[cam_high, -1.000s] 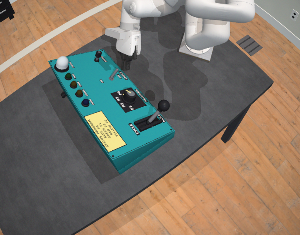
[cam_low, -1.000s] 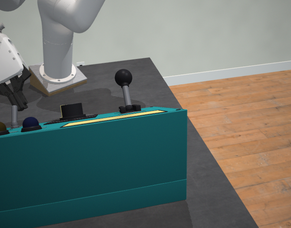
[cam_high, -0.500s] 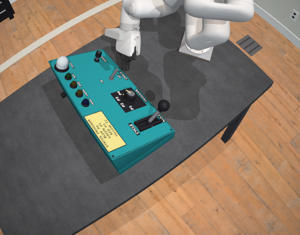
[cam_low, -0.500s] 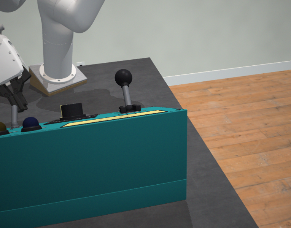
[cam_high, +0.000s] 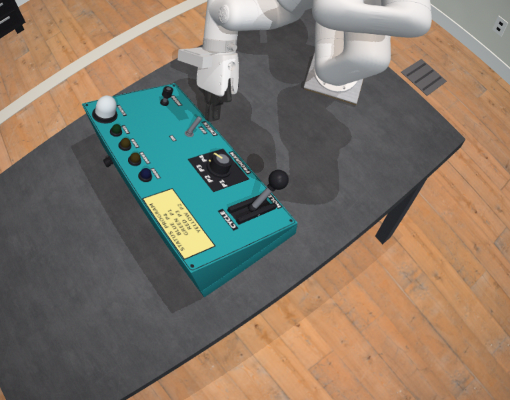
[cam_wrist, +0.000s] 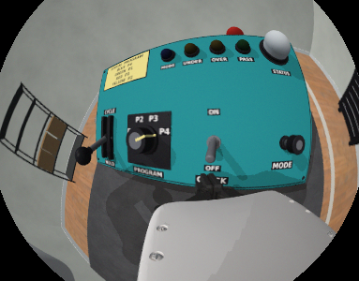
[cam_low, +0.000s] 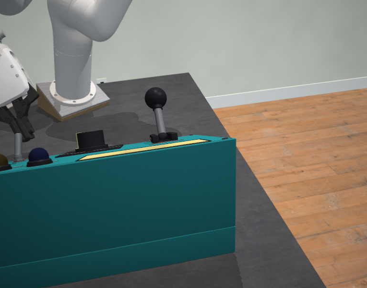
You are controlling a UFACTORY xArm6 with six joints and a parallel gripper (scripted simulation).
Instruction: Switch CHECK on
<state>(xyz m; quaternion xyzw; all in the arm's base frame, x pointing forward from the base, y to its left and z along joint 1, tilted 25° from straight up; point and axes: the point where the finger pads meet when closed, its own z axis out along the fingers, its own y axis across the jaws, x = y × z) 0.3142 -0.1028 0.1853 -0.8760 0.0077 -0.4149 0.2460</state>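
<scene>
The check toggle is 60 mm ahead of my hand and 10 mm below it. From my hand the other things lie so: teal console 100 mm ahead, 50 mm to the left, 30 mm below; mode knob 120 mm to the right, 50 mm ahead; program dial 110 mm to the left, 70 mm ahead.
</scene>
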